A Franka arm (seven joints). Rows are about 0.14 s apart.
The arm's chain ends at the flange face. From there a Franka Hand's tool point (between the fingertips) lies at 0.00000 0.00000 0.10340 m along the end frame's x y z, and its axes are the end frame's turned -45 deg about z.
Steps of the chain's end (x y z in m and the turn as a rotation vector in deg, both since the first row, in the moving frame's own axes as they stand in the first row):
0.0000, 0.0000, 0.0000, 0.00, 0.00, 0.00
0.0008, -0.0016, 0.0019, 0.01, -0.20, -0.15
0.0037, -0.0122, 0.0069, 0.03, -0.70, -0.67
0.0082, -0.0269, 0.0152, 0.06, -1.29, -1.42
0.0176, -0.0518, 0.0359, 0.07, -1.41, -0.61
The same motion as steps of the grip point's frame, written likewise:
0.0000, 0.0000, 0.0000, 0.00, 0.00, 0.00
0.0015, -0.0008, 0.0019, 0.15, -0.13, -0.15
0.0104, -0.0069, 0.0069, 0.52, -0.47, -0.67
0.0232, -0.0149, 0.0152, 0.95, -0.87, -1.42
0.0474, -0.0261, 0.0359, 1.05, -0.95, -0.61

